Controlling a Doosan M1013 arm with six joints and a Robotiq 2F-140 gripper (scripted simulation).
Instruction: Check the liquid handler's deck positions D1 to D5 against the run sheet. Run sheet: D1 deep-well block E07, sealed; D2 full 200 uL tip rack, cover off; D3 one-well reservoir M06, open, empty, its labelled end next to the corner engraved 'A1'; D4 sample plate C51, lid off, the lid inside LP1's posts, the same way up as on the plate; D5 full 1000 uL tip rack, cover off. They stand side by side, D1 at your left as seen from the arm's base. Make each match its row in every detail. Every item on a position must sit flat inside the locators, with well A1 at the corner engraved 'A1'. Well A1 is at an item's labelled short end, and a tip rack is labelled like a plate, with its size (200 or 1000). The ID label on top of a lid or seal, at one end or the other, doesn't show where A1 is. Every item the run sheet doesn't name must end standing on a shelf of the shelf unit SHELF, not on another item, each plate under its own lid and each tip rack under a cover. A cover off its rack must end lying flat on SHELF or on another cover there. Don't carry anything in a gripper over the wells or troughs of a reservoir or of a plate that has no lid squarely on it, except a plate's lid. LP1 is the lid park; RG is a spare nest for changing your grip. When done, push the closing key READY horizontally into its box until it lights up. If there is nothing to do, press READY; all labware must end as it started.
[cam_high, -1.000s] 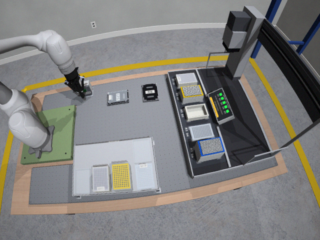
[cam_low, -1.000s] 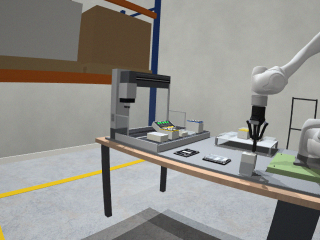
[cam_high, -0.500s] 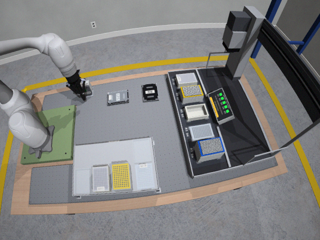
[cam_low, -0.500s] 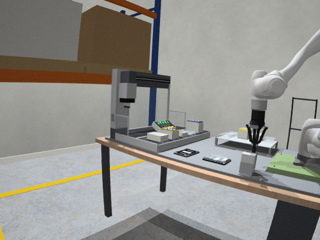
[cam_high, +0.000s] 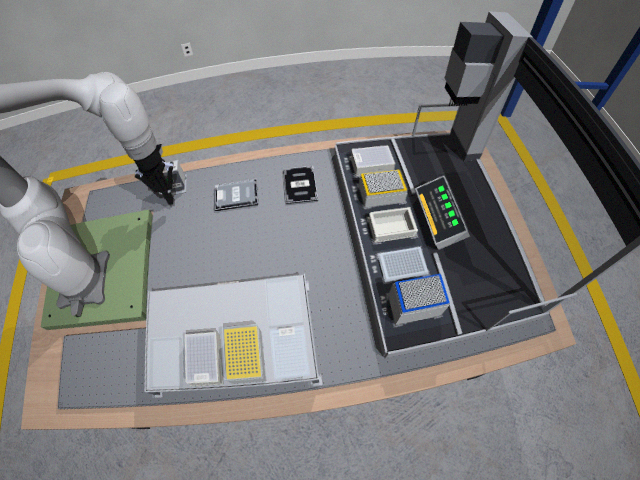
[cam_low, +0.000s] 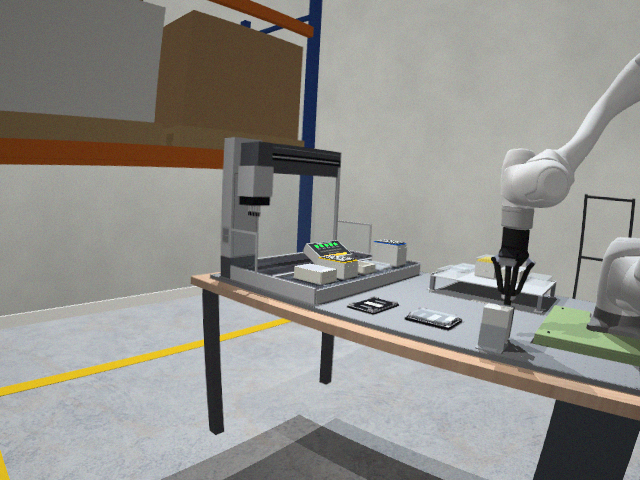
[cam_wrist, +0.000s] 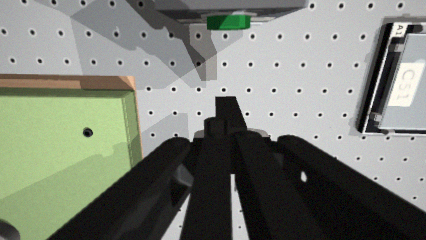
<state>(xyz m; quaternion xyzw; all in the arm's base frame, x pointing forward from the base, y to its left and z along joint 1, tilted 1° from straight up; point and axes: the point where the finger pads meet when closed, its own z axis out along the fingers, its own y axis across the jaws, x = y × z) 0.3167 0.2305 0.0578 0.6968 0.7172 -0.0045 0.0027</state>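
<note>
Now: hand 80 mm to the right of the ready box and 20 mm above it. From my hand the other things lie so: cover (530 mm to the right, 220 mm ahead, 40 mm above); yellow tip rack (660 mm ahead, 100 mm to the right, 10 mm above); dark nest (430 mm ahead, 80 mm below, 20 mm to the left).
</note>
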